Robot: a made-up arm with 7 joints.
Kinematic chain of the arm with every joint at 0, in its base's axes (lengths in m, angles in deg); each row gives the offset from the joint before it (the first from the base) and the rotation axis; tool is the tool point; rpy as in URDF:
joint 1: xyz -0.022 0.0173 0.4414 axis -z
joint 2: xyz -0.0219 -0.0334 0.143 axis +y
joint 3: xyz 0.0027 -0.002 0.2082 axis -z
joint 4: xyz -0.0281 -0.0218 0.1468 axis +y
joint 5: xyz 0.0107 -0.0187 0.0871 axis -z
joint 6: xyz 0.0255 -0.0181 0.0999 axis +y
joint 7: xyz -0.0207 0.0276 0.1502 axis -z
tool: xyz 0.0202 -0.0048 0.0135 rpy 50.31 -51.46 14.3
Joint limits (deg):
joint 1: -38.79..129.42
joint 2: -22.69..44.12
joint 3: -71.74..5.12
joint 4: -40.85..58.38
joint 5: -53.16..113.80
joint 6: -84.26..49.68
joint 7: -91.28..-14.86
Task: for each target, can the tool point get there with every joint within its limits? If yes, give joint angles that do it. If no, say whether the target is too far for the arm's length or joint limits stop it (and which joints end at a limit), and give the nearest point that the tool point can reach.
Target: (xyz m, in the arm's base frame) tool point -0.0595 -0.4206 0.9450
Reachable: yes | joints 115.15 25.94 -60.91 47.65 50.88 28.13 -30.09
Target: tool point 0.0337 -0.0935 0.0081
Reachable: no: joint limits stop it (at a limit: joint 2, joint 4, joint 6) | nearest point 0.1848 -0.3942 0.6340 | short by 0.711 m
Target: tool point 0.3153 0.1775 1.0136
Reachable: yes | joints -2.74 16.00 -63.27 42.95 47.36 38.49 -20.77
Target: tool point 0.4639 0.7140 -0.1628
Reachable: no: too far | nearest point 0.3185 0.3426 0.6434 | short by 0.899 m
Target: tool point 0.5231 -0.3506 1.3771
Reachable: no: too far | nearest point 0.3488 -0.2330 1.1323 | short by 0.323 m
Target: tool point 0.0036 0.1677 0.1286
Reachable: no: joint limits stop it (at a limit: joint 1, joint 2, joint 4, joint 6) | nearest point 0.2894 0.3469 0.6446 | short by 0.616 m
